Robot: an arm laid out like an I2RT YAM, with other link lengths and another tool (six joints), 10 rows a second.
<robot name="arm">
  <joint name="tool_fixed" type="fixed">
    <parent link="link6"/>
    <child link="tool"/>
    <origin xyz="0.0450 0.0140 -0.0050" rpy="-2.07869 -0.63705 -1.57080"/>
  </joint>
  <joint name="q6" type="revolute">
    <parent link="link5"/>
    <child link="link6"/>
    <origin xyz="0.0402 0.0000 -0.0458"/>
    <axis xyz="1 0 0"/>
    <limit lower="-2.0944" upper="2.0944"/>
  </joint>
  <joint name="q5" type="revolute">
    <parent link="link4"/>
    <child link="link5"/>
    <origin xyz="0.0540 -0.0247 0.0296"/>
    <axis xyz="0 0 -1"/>
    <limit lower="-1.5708" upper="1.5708"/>
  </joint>
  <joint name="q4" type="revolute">
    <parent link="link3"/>
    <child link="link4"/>
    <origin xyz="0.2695 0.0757 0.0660"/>
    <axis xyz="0 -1 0"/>
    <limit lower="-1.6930" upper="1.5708"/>
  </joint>
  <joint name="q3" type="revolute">
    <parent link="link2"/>
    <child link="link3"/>
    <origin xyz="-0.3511 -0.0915 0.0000"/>
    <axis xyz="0 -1 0"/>
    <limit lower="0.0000" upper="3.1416"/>
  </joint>
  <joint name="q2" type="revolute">
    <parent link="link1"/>
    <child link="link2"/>
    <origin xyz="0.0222 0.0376 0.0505"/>
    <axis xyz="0 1 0"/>
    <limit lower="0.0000" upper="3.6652"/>
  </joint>
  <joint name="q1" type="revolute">
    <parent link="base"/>
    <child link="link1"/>
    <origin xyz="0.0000 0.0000 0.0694"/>
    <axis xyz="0 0 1"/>
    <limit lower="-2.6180" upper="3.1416"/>
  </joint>
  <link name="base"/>
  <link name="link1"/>
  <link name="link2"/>
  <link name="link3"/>
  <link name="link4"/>
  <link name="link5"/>
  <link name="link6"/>
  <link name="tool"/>
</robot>
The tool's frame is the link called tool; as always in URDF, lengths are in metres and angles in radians.
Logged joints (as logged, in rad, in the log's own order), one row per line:
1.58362 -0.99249 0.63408 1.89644 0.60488 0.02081
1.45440 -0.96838 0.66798 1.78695 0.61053 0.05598
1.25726 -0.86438 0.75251 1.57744 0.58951 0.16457
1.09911 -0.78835 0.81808 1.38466 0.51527 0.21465
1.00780 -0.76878 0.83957 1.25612 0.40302 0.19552
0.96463 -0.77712 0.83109 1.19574 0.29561 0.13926
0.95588 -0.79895 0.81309 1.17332 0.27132 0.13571
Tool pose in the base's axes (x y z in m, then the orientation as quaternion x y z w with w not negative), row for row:
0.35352 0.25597 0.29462 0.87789 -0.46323 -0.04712 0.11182
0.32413 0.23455 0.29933 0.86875 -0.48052 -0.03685 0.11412
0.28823 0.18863 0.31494 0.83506 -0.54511 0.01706 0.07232
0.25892 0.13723 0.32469 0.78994 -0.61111 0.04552 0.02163
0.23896 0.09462 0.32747 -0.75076 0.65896 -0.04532 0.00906
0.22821 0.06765 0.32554 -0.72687 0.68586 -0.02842 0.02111
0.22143 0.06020 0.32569 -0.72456 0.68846 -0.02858 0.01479
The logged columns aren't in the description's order. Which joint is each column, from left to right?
Columns, left to right: q3, q4, q6, q2, q1, q5.
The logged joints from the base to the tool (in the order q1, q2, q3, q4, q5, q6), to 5 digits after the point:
0.60488 1.89644 1.58362 -0.99249 0.02081 0.63408
0.61053 1.78695 1.45440 -0.96838 0.05598 0.66798
0.58951 1.57744 1.25726 -0.86438 0.16457 0.75251
0.51527 1.38466 1.09911 -0.78835 0.21465 0.81808
0.40302 1.25612 1.00780 -0.76878 0.19552 0.83957
0.29561 1.19574 0.96463 -0.77712 0.13926 0.83109
0.27132 1.17332 0.95588 -0.79895 0.13571 0.81309

